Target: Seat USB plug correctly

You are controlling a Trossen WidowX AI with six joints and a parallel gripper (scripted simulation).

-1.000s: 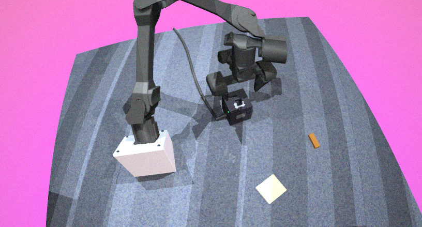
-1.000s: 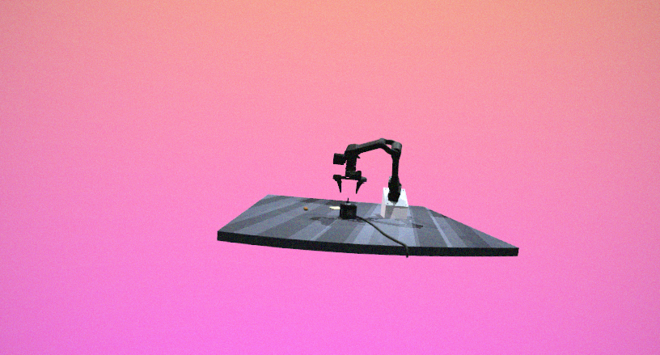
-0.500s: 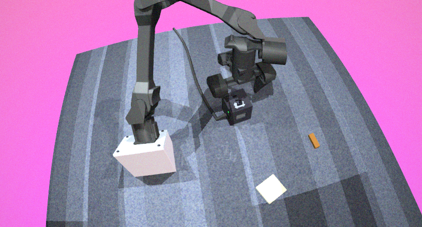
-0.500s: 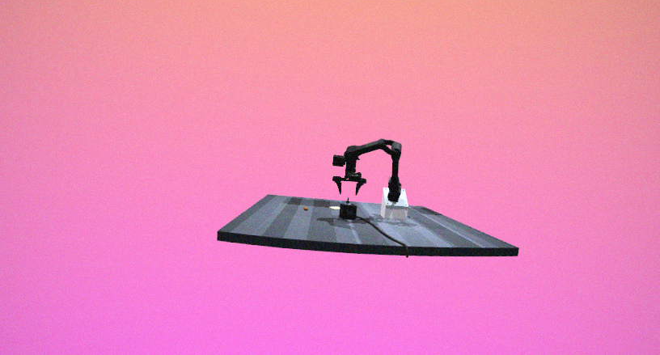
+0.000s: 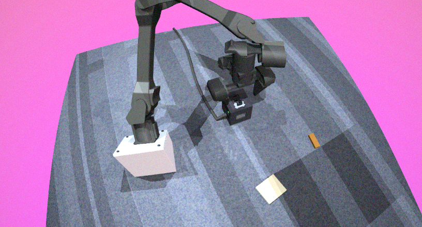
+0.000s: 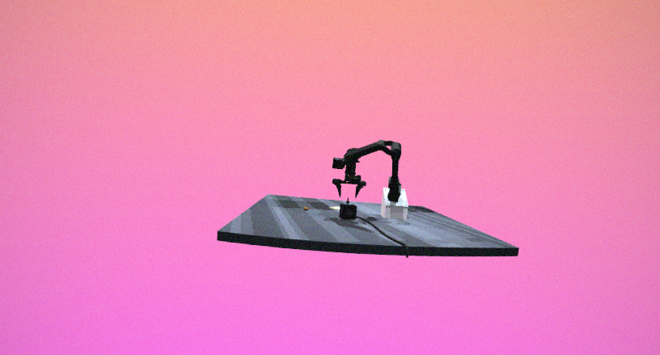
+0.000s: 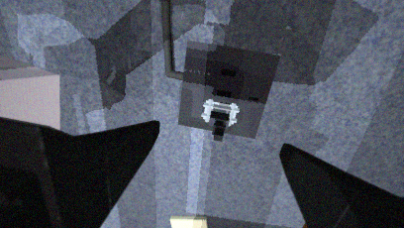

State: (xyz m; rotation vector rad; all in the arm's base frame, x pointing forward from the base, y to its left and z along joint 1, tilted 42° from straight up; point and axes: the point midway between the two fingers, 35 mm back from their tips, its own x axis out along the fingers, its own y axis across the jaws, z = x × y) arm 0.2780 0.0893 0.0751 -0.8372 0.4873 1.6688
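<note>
My gripper tip is 2 cm above the USB plug. Also, from my gripper tip: cream flat square: 7 cm ahead, 26 cm to the right, 11 cm below.
</note>
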